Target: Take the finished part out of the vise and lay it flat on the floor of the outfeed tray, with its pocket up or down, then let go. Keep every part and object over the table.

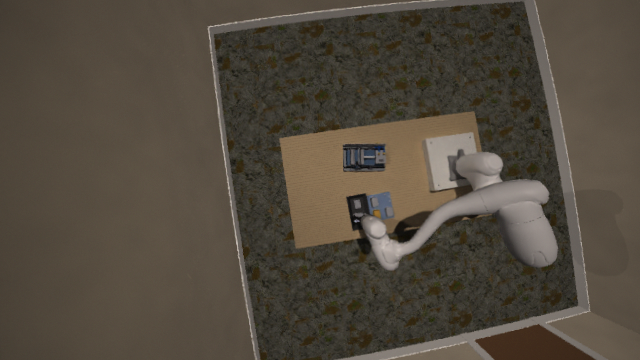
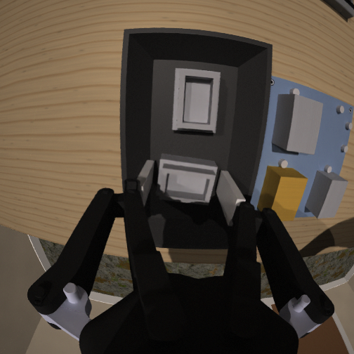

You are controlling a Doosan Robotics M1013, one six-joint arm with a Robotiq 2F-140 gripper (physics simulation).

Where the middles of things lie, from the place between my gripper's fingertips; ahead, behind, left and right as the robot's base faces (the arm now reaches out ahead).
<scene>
The brass block (image 2: 282, 189) lies 130 mm behind my hand.
</scene>
